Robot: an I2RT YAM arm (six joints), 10 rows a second.
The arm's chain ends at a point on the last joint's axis. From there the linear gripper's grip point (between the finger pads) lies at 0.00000 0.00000 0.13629 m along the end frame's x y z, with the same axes.
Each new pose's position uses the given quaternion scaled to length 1; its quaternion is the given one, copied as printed.
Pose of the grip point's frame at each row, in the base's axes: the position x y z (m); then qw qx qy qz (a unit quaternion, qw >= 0):
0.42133, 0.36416, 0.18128, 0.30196, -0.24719, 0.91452, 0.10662
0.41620, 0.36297, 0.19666, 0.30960, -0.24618, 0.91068, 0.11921
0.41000, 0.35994, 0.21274, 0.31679, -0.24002, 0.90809, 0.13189
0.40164, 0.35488, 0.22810, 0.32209, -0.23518, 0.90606, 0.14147
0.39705, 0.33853, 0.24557, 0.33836, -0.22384, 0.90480, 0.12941
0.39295, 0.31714, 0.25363, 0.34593, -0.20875, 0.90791, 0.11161
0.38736, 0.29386, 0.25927, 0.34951, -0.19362, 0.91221, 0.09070
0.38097, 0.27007, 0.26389, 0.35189, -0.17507, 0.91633, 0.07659
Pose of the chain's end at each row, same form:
0.35324, 0.31724, 0.28962, 0.30196, -0.24719, 0.91452, 0.10662
0.34735, 0.31260, 0.30295, 0.30960, -0.24618, 0.91068, 0.11921
0.34021, 0.30657, 0.31693, 0.31679, -0.24002, 0.90809, 0.13189
0.33116, 0.29929, 0.33066, 0.32209, -0.23518, 0.90606, 0.14147
0.32150, 0.28597, 0.34609, 0.33836, -0.22384, 0.90480, 0.12941
0.31369, 0.26984, 0.35391, 0.34593, -0.20875, 0.90791, 0.11161
0.30524, 0.25286, 0.36002, 0.34951, -0.19362, 0.91221, 0.09070
0.29673, 0.23415, 0.36483, 0.35189, -0.17507, 0.91633, 0.07659

